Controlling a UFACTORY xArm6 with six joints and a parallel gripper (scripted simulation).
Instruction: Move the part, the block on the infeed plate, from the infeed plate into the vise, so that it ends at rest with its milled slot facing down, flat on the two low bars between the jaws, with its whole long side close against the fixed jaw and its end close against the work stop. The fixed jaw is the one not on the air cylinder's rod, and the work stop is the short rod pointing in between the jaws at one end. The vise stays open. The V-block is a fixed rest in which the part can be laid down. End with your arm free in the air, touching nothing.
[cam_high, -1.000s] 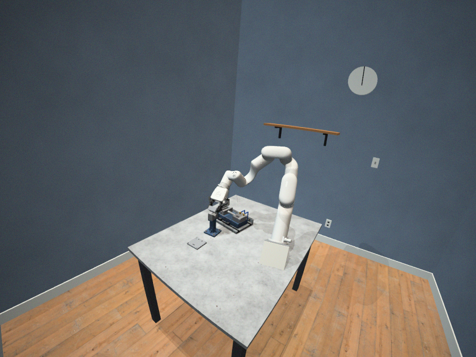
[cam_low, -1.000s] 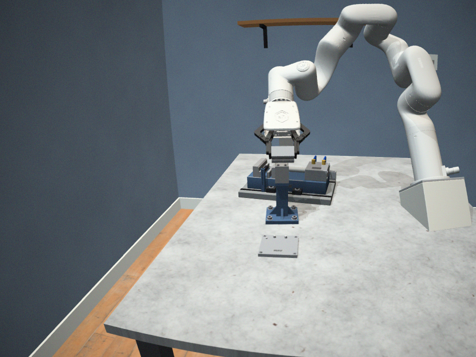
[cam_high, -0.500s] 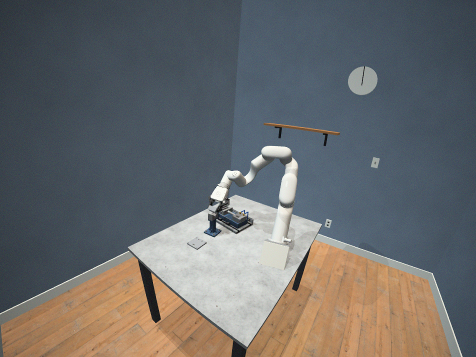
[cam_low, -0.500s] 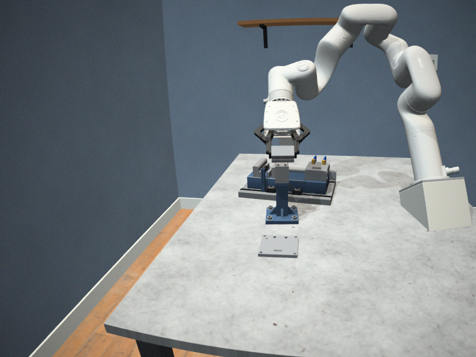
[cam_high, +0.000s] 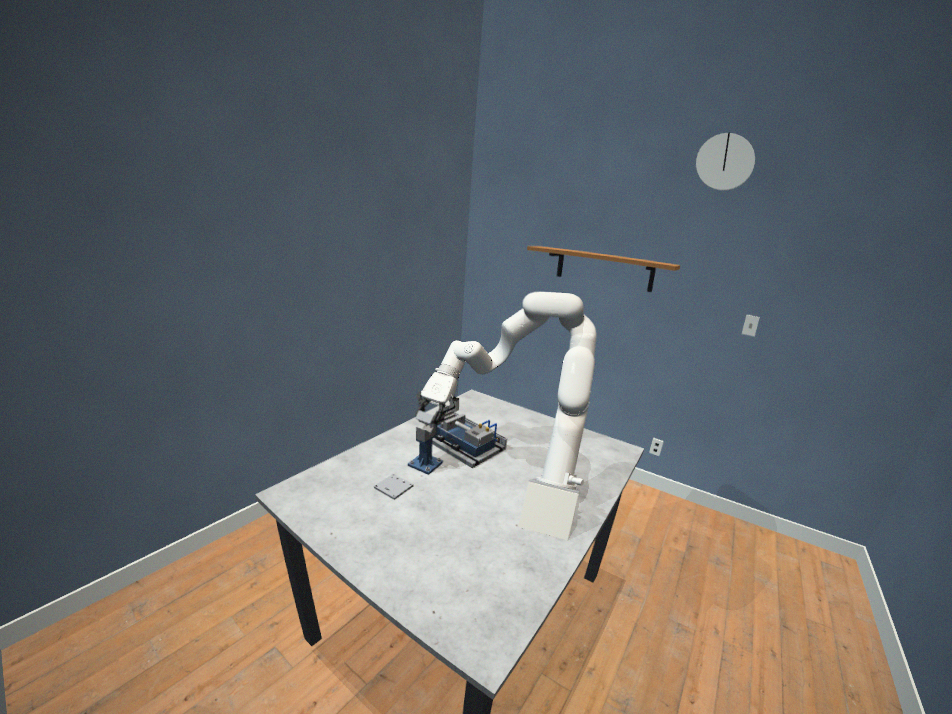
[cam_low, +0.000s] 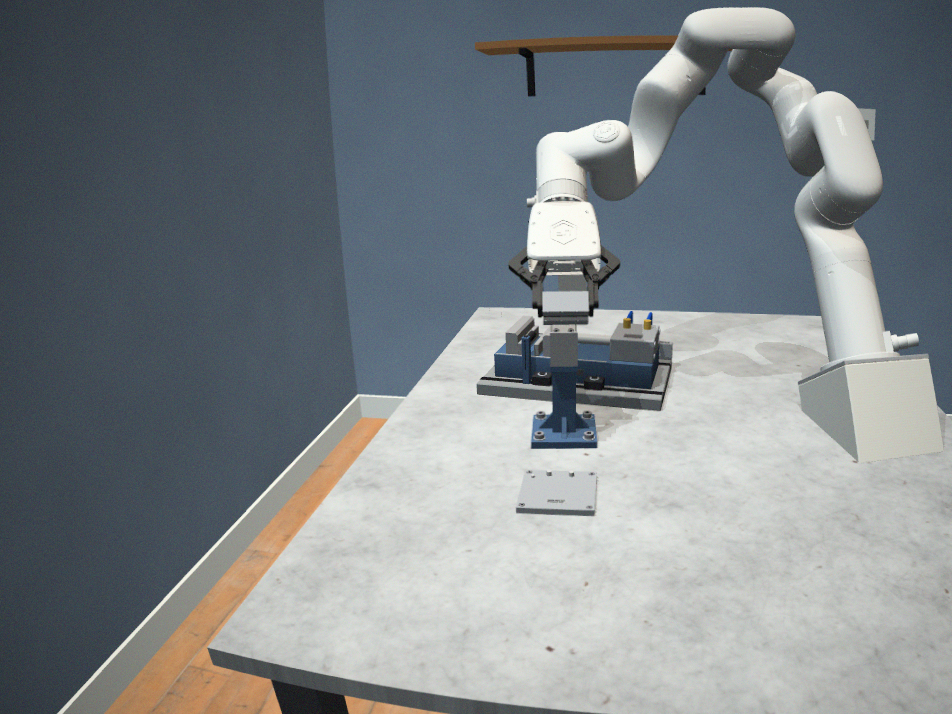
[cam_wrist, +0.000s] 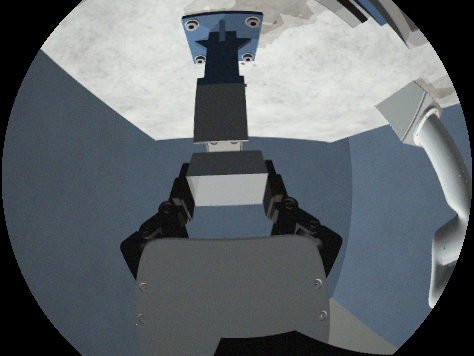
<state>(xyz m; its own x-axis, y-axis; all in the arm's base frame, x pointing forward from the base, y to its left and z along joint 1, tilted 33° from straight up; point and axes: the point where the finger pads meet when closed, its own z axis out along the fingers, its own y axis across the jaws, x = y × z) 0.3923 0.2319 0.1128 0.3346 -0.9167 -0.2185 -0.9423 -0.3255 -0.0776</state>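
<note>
Now: the part 1 cm to the left of my hand and 1 cm below it. The rest, counted from my hand: cylinder rod (1 cm ahead, 19 cm to the right, 11 cm below); work stop post (9 cm ahead, 12 cm to the right, 13 cm below); work stop (9 cm ahead, 14 cm to the right, 10 cm below).
</note>
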